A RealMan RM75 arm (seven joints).
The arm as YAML. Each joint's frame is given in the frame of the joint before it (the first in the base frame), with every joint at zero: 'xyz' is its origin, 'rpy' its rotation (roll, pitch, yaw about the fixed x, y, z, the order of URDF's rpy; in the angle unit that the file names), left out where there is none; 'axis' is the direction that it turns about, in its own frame. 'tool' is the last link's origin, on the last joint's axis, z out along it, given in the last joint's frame.
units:
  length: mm
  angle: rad
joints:
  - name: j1
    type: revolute
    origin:
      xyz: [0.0, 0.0, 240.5]
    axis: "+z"
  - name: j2
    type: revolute
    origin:
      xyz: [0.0, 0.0, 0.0]
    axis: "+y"
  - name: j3
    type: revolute
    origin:
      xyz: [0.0, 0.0, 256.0]
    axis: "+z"
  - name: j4
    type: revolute
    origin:
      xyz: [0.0, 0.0, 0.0]
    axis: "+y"
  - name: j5
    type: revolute
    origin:
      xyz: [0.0, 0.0, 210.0]
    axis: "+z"
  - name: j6
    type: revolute
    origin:
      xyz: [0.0, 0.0, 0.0]
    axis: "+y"
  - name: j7
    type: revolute
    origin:
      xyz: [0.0, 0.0, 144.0]
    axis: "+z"
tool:
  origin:
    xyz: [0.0, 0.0, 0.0]
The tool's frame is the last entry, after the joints.
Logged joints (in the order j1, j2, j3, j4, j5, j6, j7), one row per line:
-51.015, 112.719, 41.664, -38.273, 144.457, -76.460, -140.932
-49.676, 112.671, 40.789, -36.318, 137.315, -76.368, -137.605
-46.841, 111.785, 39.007, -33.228, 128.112, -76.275, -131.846
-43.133, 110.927, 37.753, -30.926, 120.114, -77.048, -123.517
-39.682, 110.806, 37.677, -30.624, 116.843, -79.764, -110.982
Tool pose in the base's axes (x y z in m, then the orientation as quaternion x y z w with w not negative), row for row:
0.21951, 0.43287, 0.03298, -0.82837, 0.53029, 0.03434, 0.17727
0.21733, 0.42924, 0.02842, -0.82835, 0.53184, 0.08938, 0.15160
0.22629, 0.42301, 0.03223, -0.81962, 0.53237, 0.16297, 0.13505
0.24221, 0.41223, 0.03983, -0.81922, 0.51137, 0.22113, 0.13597
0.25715, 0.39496, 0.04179, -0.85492, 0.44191, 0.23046, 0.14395
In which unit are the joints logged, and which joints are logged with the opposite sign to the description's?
The joints are logged in degrees. Opposite sign: j1, j3, j5, j7.
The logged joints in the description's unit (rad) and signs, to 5 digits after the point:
0.89038, 1.96732, -0.72717, -0.66799, -2.52125, -1.33448, 2.45973
0.86701, 1.96648, -0.71190, -0.63387, -2.39660, -1.33287, 2.40166
0.81753, 1.95102, -0.68080, -0.57994, -2.23598, -1.33125, 2.30115
0.75281, 1.93604, -0.65891, -0.53976, -2.09638, -1.34474, 2.15578
0.69258, 1.93393, -0.65759, -0.53449, -2.03930, -1.39214, 1.93700

